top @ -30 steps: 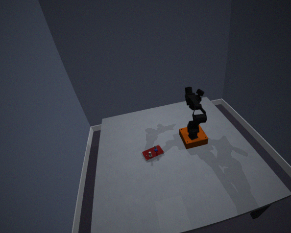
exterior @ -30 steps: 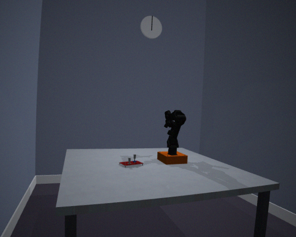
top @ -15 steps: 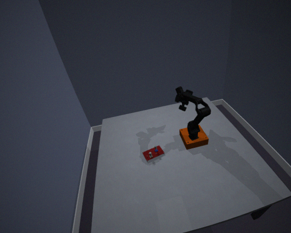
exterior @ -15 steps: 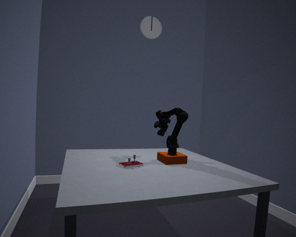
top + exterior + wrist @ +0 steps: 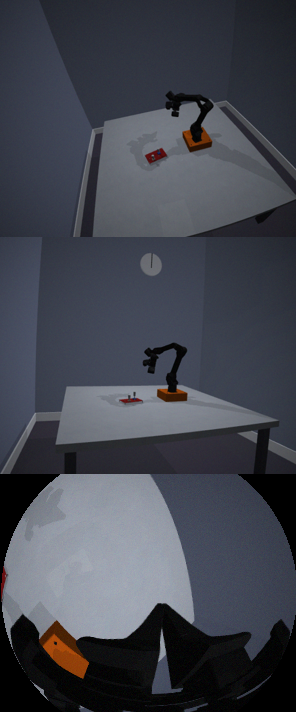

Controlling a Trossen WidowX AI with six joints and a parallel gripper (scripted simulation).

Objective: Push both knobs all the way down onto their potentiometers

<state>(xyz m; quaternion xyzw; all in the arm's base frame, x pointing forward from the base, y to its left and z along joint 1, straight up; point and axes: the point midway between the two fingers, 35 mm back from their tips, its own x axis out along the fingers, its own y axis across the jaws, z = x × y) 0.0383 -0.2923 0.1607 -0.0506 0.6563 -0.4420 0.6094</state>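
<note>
The blue potentiometer is 30 cm ahead of my gripper tip, 27 cm to the left of it and 16 cm below it.
</note>
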